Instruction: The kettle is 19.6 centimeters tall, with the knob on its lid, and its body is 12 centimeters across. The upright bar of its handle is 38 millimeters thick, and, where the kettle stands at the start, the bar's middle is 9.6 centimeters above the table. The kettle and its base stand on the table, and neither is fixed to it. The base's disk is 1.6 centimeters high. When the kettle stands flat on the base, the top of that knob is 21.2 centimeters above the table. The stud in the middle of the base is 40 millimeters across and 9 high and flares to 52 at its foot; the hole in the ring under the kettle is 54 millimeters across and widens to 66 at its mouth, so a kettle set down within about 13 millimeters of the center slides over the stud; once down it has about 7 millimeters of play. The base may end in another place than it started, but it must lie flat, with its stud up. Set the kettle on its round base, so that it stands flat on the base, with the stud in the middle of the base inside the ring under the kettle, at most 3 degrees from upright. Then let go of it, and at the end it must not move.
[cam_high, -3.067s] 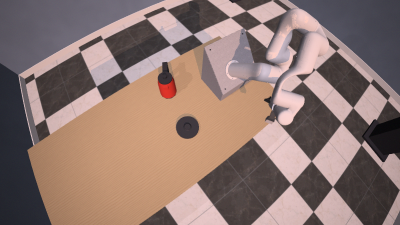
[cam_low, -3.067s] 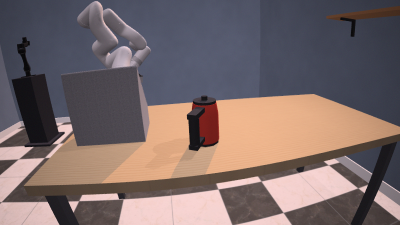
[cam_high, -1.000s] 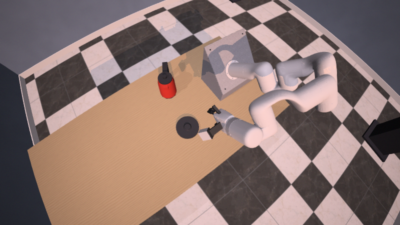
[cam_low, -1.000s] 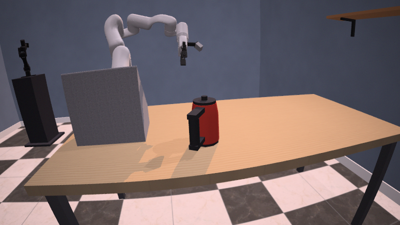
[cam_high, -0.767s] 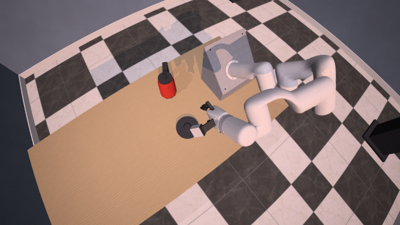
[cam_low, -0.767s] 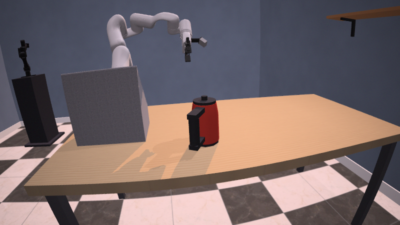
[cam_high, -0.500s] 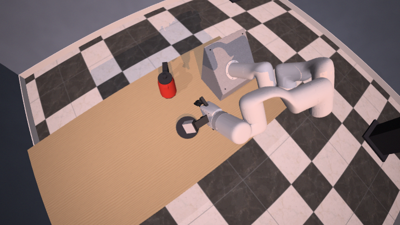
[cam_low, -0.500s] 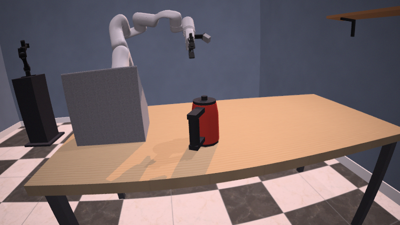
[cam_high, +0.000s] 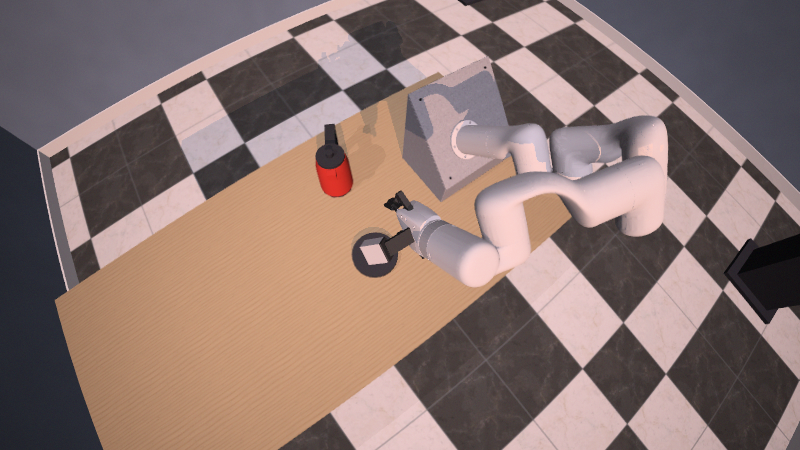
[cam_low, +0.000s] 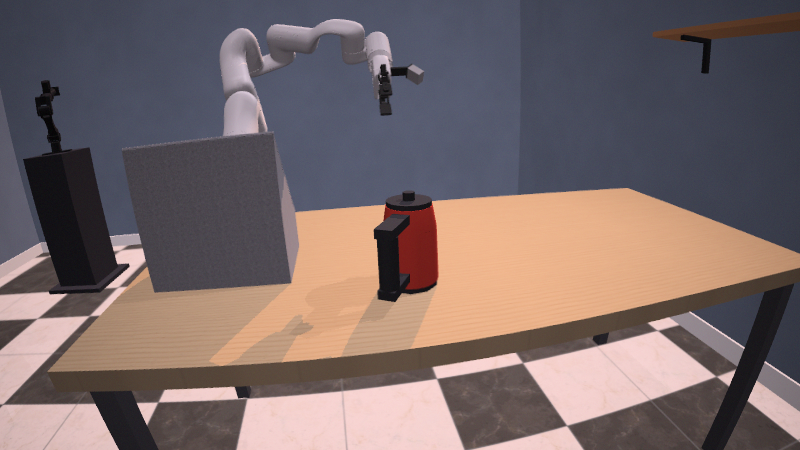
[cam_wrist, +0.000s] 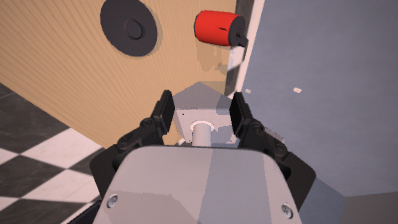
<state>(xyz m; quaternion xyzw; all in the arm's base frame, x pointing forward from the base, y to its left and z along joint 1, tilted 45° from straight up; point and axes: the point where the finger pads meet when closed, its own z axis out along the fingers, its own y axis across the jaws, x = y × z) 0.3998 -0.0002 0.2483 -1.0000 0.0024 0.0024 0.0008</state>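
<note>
My hand is 39 cm to the left of the kettle, 27 cm above it and 1 cm past it. Round my hand: round black base 36 cm below, 6 cm to the right, 4 cm ahead.
</note>
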